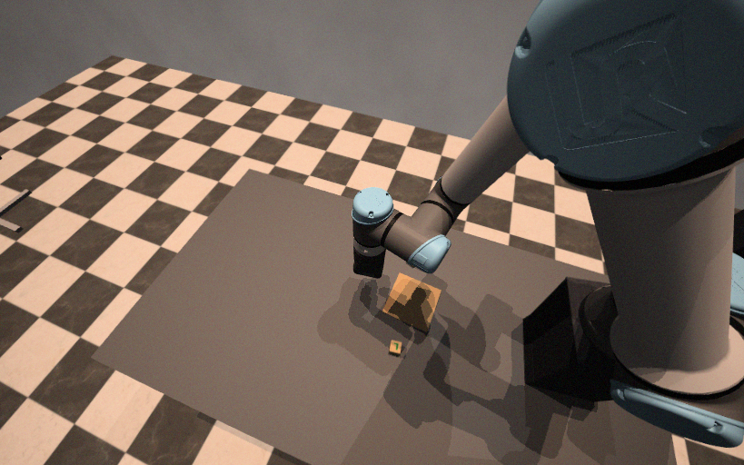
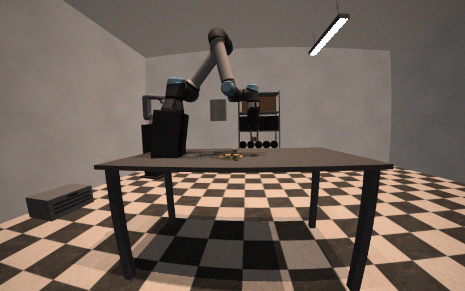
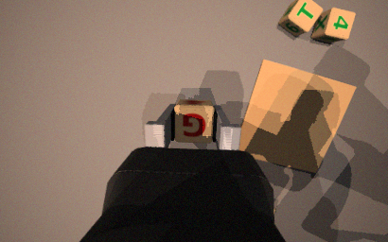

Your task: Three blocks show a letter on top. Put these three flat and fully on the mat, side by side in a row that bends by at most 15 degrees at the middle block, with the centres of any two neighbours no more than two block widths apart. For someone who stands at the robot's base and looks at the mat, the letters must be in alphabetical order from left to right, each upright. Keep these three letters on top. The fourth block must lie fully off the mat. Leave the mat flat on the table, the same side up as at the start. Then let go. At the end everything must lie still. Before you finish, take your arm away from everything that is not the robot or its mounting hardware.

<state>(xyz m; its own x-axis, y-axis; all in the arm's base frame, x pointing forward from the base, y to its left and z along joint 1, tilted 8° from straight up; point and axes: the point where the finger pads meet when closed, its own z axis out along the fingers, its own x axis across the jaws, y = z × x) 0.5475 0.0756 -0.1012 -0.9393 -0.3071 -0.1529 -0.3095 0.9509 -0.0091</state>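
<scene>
The orange mat is 14 cm behind my hand, 2 cm to the right of it and 11 cm below it.
</scene>
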